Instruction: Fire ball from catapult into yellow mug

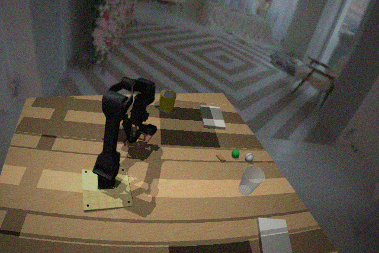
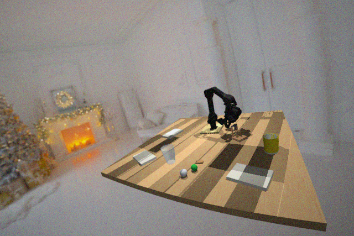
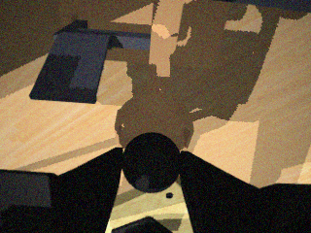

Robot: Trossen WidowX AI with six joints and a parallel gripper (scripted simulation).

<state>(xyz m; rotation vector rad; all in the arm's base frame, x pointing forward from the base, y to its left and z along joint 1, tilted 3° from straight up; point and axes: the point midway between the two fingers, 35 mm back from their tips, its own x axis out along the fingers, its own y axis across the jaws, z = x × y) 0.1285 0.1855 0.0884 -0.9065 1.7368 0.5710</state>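
The dark ball lies right at my gripper tip. Round my gripper tip: wooden catapult: 2 cm ahead, 6 cm to the left, 2 cm below; then small brown block: 43 cm ahead, 9 cm to the right, 7 cm below; then yellow mug: 25 cm ahead, 33 cm to the left, 4 cm below.
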